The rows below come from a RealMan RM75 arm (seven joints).
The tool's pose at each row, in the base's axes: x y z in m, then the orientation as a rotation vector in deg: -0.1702, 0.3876, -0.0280, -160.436, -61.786, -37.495; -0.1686, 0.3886, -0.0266, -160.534, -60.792, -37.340; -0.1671, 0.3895, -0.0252, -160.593, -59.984, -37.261; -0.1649, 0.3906, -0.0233, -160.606, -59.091, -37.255; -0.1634, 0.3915, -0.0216, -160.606, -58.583, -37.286; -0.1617, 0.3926, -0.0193, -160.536, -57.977, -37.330
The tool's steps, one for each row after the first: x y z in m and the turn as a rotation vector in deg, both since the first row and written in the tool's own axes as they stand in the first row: 0.0023, 0.0004, -0.0005, 0.154, 0.017, 0.677; 0.0044, 0.0008, -0.0010, 0.272, 0.063, 1.224; 0.0073, 0.0016, -0.0017, 0.410, 0.178, 1.821; 0.0096, 0.0021, -0.0025, 0.478, 0.264, 2.159; 0.0123, 0.0025, -0.0037, 0.613, 0.402, 2.560
